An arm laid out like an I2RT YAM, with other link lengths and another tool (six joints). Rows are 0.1 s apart.
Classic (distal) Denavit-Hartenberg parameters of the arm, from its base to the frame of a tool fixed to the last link. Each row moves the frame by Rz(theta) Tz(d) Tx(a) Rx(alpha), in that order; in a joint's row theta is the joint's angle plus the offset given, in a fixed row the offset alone. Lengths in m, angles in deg.
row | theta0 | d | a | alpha
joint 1 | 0.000 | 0.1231 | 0.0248 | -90.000
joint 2 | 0.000 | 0.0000 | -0.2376 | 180.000
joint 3 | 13.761 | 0.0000 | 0.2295 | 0.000
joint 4 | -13.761 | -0.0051 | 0.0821 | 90.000
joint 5 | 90.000 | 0.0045 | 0.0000 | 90.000
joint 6 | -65.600 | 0.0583 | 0.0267 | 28.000
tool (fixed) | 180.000 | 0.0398 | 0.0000 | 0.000
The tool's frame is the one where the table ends.
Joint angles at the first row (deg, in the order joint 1, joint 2, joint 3, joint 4, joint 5, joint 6):
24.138 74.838 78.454 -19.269 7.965 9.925
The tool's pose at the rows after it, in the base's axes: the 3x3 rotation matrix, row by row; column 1 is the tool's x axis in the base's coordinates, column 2 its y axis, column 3 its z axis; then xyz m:
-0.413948 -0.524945 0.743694; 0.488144 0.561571 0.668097; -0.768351 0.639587 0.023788; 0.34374 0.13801 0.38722
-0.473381 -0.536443 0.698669; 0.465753 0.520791 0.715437; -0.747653 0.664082 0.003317; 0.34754 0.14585 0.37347
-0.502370 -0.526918 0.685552; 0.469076 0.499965 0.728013; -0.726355 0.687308 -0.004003; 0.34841 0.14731 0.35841
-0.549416 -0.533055 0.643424; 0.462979 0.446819 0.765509; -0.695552 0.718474 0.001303; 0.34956 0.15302 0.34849
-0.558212 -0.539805 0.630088; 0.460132 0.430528 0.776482; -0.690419 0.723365 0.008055; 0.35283 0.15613 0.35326
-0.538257 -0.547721 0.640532; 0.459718 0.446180 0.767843; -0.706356 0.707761 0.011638; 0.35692 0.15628 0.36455
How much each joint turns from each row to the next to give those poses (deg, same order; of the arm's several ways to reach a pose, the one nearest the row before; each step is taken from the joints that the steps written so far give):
-2.383 2.131 -1.453 3.012 -6.148 3.056
-0.113 1.241 -1.155 0.618 -4.081 0.063
-0.150 -0.026 -2.998 1.892 -1.595 1.013
-0.139 0.712 -1.383 1.343 -3.967 1.125
0.000 1.145 1.984 -0.672 -1.117 0.178
0.001 1.111 3.238 -1.427 1.082 -0.705

